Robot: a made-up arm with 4 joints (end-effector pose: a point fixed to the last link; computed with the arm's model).
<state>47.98 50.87 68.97 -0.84</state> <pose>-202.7 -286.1 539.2 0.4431 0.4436 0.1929 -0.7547</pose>
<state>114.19 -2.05 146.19 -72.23</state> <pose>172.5 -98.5 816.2 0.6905 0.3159 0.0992 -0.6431</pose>
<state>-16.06 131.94 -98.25 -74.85</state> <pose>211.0 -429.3 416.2 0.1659 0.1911 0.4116 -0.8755</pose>
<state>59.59 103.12 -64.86 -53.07</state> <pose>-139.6 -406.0 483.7 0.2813 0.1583 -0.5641 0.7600</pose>
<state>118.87 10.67 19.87 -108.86</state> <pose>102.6 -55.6 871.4 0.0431 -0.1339 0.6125 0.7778</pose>
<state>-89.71 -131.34 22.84 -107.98</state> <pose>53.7 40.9 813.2 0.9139 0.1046 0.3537 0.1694</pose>
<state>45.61 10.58 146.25 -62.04</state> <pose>-165.0 -153.6 701.9 0.6342 0.6344 -0.2865 -0.3363</pose>
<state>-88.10 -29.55 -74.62 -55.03</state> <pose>14.1 122.0 359.3 0.4863 -0.3504 -0.7988 0.0521</pose>
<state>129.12 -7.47 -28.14 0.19</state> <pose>210.5 55.0 774.5 0.5810 0.3212 0.1124 0.7394</pose>
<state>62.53 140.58 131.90 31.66</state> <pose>107.5 -332.1 323.4 0.6821 0.7195 -0.0057 -0.1305</pose>
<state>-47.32 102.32 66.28 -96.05</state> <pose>283.2 -384.0 425.4 0.1319 0.8011 0.3457 0.4705</pose>
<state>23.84 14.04 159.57 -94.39</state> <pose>-207.5 -168.2 603.2 0.5339 0.7932 -0.2809 0.0826</pose>
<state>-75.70 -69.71 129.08 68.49</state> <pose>-29.5 96.1 478.2 0.0010 -0.2002 0.0163 0.9796</pose>
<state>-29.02 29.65 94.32 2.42</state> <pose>-59.3 -222.3 279.3 0.3900 0.7468 -0.3517 -0.4080</pose>
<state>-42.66 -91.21 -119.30 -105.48</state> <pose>60.5 81.6 744.0 0.7923 0.4522 -0.3605 -0.1944</pose>
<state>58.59 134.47 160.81 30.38</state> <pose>98.3 -369.9 363.3 0.6001 0.7489 -0.2596 -0.1077</pose>
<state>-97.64 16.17 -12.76 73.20</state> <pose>251.5 -51.0 262.6 0.7897 0.5693 0.1727 -0.1500</pose>
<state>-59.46 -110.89 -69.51 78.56</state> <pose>122.6 33.0 795.9 0.2383 -0.8140 -0.4727 -0.2391</pose>
